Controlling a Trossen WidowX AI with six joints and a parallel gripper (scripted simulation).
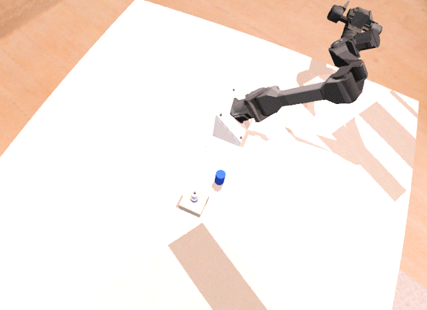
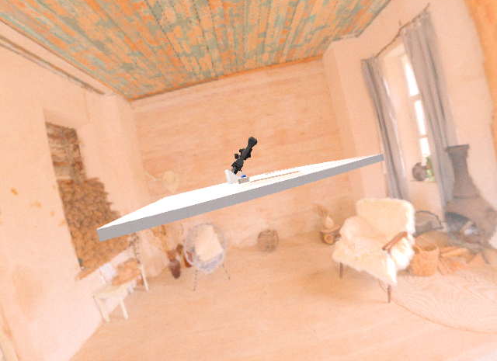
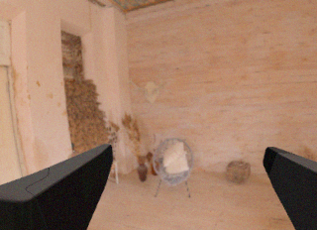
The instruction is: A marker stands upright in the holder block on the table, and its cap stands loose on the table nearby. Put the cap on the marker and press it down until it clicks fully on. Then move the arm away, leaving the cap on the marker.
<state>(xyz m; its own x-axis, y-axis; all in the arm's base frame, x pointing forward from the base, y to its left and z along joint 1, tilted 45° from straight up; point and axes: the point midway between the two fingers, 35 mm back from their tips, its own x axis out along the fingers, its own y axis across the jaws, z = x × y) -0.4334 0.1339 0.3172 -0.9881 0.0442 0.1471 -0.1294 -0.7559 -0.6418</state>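
Now: the blue cap 67 cm ahead of my gripper tip, 32 cm to the right of it and 25 cm below it. The rest, counted from my gripper tip: holder block 76 cm ahead, 37 cm to the right, 26 cm below.
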